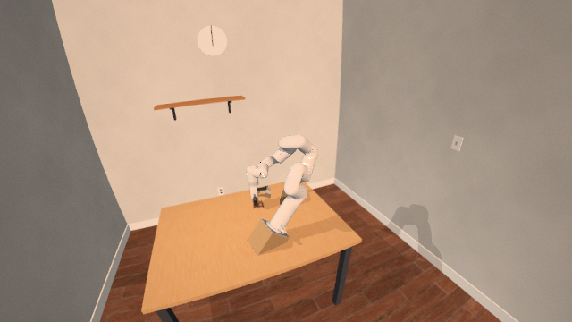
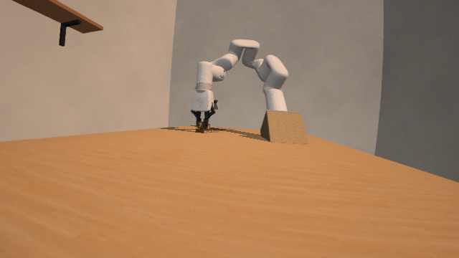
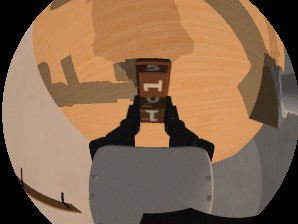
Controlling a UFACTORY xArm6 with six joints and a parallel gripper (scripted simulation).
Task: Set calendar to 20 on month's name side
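Right now my hand is 40 mm above the brown tray, 20 mm to the left of it and 10 mm past it.
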